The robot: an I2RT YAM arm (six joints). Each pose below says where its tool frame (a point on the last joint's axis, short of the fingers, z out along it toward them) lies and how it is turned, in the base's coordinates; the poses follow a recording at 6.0 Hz.
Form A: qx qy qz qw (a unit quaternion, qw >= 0); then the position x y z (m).
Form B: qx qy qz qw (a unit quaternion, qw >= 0); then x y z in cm. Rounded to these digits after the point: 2 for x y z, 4 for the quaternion.
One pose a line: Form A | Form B
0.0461, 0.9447, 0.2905, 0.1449, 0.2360, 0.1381, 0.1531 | 0.0461, 0.9447, 0.2905, 0.1449, 23.60, 13.81, 15.31
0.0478, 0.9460, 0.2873, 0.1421, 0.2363, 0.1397, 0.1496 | 0.0478, 0.9460, 0.2873, 0.1421, 23.63, 13.97, 14.96
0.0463, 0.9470, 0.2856, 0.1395, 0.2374, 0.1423, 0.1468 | 0.0463, 0.9470, 0.2856, 0.1395, 23.74, 14.23, 14.68
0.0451, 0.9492, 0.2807, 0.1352, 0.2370, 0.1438, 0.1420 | 0.0451, 0.9492, 0.2807, 0.1352, 23.70, 14.38, 14.20
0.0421, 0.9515, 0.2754, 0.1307, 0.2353, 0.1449, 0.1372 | 0.0421, 0.9515, 0.2754, 0.1307, 23.53, 14.49, 13.72
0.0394, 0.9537, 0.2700, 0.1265, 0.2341, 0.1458, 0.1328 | 0.0394, 0.9537, 0.2700, 0.1265, 23.41, 14.58, 13.28
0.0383, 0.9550, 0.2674, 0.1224, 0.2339, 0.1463, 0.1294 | 0.0383, 0.9550, 0.2674, 0.1224, 23.39, 14.63, 12.94
